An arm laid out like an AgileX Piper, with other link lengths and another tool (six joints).
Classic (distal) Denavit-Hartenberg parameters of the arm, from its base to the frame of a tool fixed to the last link. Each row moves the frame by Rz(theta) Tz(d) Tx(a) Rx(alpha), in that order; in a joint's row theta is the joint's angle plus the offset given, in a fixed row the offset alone. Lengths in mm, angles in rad.
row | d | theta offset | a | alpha
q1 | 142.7 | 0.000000 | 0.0 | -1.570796
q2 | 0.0 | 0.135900 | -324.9 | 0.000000
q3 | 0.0 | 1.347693 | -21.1 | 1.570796
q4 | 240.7 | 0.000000 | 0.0 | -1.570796
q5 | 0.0 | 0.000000 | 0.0 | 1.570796
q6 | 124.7 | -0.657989 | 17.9 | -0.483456
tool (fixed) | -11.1 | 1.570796 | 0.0 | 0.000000
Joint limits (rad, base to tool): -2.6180..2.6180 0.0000..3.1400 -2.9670..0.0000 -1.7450..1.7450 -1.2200..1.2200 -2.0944..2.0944
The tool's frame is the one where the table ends.
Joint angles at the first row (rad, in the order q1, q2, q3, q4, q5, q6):
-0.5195 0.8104 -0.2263 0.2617 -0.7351 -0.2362
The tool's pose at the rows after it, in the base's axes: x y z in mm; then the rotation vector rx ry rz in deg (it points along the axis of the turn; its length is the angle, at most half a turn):
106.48, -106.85, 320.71, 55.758, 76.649, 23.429
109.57, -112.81, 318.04, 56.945, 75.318, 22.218
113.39, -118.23, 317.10, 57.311, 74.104, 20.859
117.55, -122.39, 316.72, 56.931, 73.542, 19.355
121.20, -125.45, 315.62, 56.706, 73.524, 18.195
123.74, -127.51, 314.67, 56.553, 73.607, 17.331
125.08, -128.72, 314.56, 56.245, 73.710, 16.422
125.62, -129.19, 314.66, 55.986, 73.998, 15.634
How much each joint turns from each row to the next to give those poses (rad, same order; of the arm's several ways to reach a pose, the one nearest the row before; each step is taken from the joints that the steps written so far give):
0.0002 0.0432 0.0152 0.0400 -0.0806 -0.0104
-0.0003 0.0472 0.0046 0.0276 -0.0609 -0.0085
0.0001 0.0472 0.0005 0.0154 -0.0642 -0.0045
0.0001 0.0430 0.0000 0.0011 -0.0594 -0.0052
-0.0002 0.0342 -0.0001 -0.0016 -0.0405 -0.0052
0.0001 0.0236 0.0000 -0.0008 -0.0272 -0.0051
0.0000 0.0141 0.0000 -0.0011 -0.0196 -0.0090
0.0001 0.0059 0.0000 -0.0012 -0.0083 -0.0111

